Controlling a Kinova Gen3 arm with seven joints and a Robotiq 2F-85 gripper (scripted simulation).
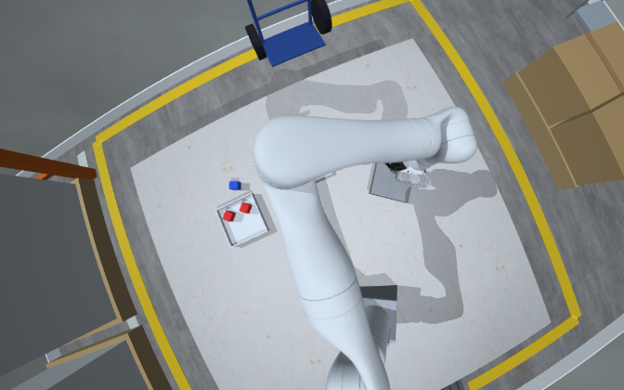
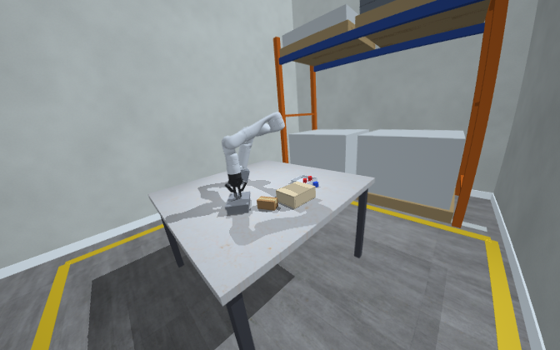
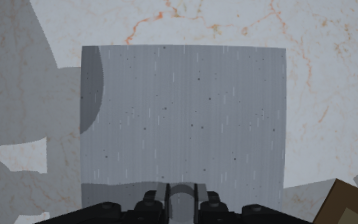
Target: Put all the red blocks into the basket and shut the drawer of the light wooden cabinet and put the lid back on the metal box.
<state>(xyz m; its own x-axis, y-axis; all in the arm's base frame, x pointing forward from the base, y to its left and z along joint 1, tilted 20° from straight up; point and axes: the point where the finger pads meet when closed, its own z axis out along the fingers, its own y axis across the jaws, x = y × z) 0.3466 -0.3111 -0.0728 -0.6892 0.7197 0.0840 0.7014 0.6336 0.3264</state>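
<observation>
My hand is 3 cm above the lid. From my hand the other things lie so: light wooden cabinet 25 cm to the left, 24 cm ahead, 4 cm below; then cardboard box 16 cm ahead, 8 cm to the left, 4 cm below; then drawer 25 cm to the left, 23 cm ahead, 4 cm below.
</observation>
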